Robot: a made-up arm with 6 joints. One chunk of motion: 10 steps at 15 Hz.
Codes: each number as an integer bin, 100 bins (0 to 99) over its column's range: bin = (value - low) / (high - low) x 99, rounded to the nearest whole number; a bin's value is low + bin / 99 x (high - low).
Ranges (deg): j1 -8..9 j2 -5..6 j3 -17..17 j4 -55..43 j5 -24..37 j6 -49..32
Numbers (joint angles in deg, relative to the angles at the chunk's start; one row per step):
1: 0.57 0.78 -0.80 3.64 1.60 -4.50
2: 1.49 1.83 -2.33 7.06 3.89 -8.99
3: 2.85 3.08 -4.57 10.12 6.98 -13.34
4: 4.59 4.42 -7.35 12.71 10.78 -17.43
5: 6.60 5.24 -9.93 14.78 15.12 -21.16
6: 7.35 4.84 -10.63 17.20 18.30 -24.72
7: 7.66 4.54 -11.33 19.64 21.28 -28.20
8: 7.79 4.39 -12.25 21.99 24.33 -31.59
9: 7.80 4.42 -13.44 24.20 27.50 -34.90
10: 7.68 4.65 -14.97 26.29 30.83 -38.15
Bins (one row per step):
1: 50 52 47 59 42 54
2: 55 61 43 63 45 49
3: 63 73 36 66 50 44
4: 73 85 28 68 56 39
5: 85 92 21 70 63 34
6: 89 89 19 73 69 30
7: 91 86 17 75 73 25
8: 92 85 14 78 78 21
9: 92 85 10 80 84 17
10: 91 87 6 82 89 13

